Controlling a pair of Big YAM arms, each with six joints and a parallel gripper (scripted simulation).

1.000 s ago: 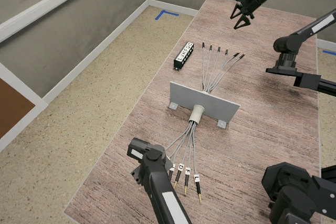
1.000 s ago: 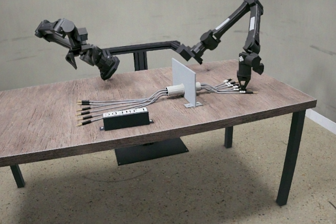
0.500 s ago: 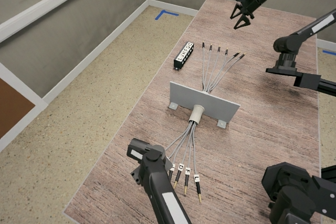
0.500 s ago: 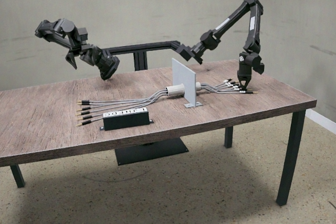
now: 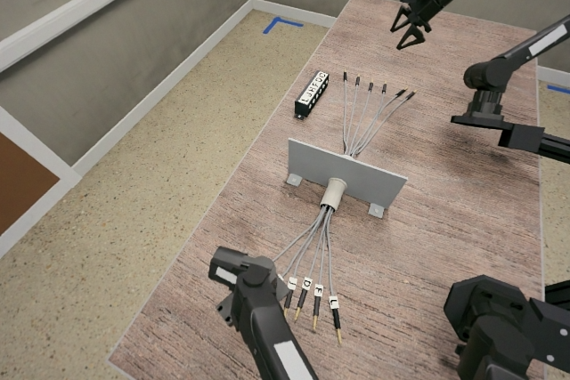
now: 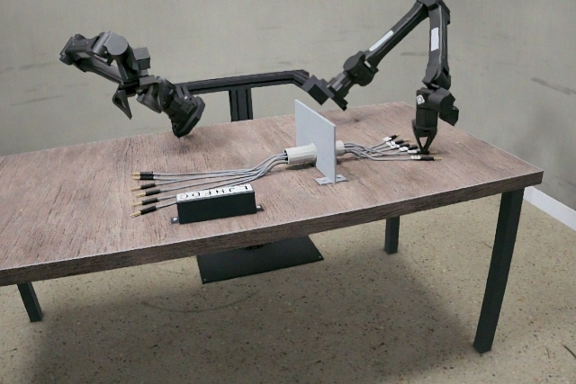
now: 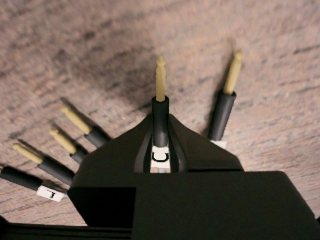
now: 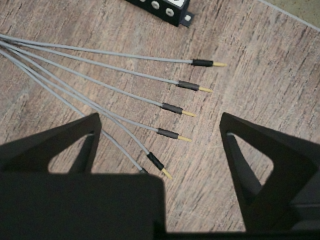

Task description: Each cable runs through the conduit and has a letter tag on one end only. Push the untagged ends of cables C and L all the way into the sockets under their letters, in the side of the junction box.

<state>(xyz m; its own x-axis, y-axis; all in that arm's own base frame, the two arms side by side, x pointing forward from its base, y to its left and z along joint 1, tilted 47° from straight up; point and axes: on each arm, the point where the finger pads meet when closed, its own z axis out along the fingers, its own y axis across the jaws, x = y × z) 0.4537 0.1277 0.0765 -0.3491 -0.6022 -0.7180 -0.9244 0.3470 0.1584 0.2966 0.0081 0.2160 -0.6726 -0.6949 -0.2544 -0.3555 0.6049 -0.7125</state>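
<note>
Right now my left hand is 180 mm past the tagged plug, 10 mm to the right of it and 10 mm above it. The rest, counted from my left hand: grey upright panel 350 mm to the right, 100 mm behind, 100 mm above; black cable plug 860 mm to the right, 240 mm behind, 10 mm below.
</note>
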